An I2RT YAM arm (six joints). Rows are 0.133 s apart.
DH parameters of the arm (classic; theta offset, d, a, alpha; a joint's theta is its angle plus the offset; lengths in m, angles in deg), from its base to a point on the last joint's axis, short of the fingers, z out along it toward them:
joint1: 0 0.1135 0.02 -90
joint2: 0 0 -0.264 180
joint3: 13.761 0 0.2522 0
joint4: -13.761 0 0.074 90
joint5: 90 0 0 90
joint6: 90 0.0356 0 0
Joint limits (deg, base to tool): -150..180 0..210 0..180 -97..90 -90..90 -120..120
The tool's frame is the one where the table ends.
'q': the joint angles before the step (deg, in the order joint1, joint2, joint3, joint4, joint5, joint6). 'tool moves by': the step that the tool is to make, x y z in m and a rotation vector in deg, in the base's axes. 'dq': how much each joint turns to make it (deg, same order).
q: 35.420 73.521 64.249 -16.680 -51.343 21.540
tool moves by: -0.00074 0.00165 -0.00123 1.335 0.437 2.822
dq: 0.130 0.273 -0.397 1.141 -3.007 0.066
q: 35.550 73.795 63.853 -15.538 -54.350 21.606
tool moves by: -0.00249 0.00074 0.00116 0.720 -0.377 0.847
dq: 0.374 -0.397 -0.353 0.866 -0.583 0.224
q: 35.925 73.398 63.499 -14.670 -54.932 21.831
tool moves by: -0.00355 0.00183 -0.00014 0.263 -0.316 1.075
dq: 0.703 -0.322 -0.349 0.249 -0.349 -0.230
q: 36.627 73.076 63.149 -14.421 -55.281 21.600
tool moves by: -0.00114 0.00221 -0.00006 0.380 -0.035 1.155
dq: 0.445 0.183 0.007 0.384 -0.763 -0.059
